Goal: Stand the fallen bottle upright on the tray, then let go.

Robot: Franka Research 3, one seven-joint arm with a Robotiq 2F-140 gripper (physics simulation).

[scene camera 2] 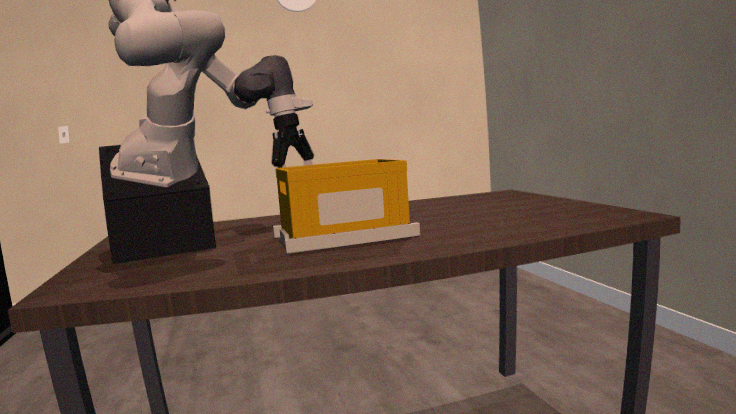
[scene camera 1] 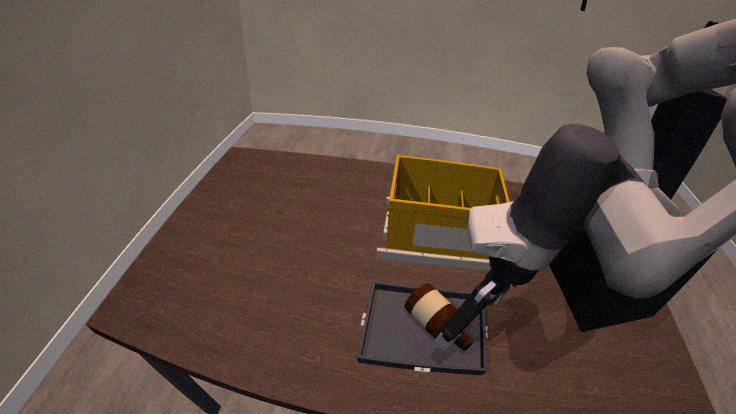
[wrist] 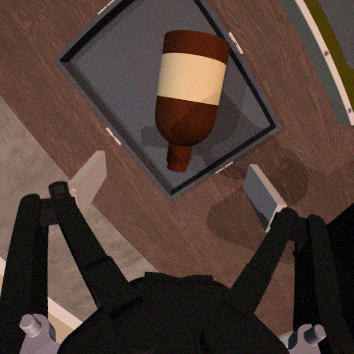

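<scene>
A brown bottle with a cream label [scene camera 1: 431,308] [wrist: 190,80] lies on its side on the dark grey tray [scene camera 1: 386,334] [wrist: 100,75]. In scene camera 1 its neck points to the lower right; in the wrist view the neck points down towards the gripper. My gripper [scene camera 1: 445,339] [scene camera 2: 294,162] [wrist: 176,169] is open and empty. It hangs above the tray's neck-side end, and its near finger overlaps the bottle's shoulder and neck in scene camera 1. In the wrist view the neck lies between and beyond the two fingertips. Bottle and tray do not show in scene camera 2, where the crate stands in front.
A yellow crate with dividers [scene camera 1: 398,226] [scene camera 2: 303,205] stands behind the tray in scene camera 1. A low white rail [scene camera 1: 401,253] [scene camera 2: 355,238] runs along its base. The black robot base [scene camera 2: 159,221] stands at one end of the wooden table [scene camera 1: 231,257] [scene camera 2: 488,221].
</scene>
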